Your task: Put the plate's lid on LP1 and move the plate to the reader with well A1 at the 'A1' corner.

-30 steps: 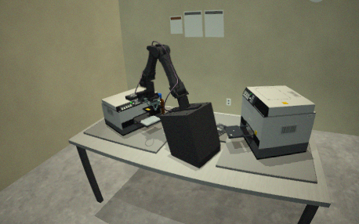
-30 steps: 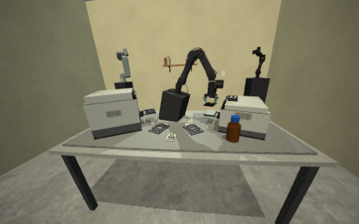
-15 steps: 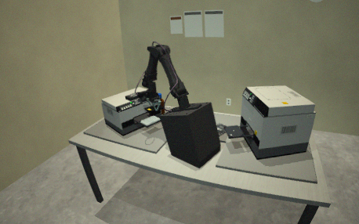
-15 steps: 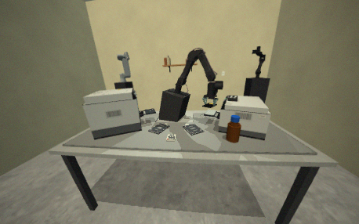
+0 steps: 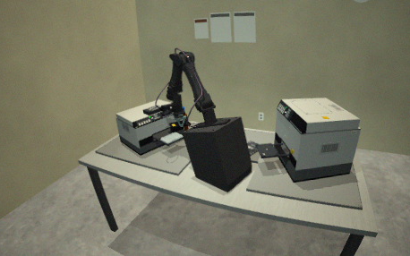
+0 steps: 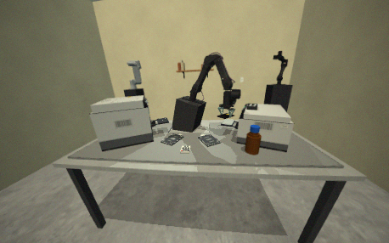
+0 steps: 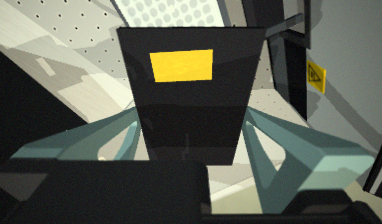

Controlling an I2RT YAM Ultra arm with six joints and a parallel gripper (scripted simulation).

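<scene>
My hand is 5 cm short of the LP1 tag, 19 cm to the left of it and 17 cm above it. From my hand the other things lie so: dark lid (right at my hand); brown capped bottle (25 cm ahead, 16 cm to the left, 6 cm below); pale well plate (7 cm behind, 3 cm to the left, 8 cm below).
</scene>
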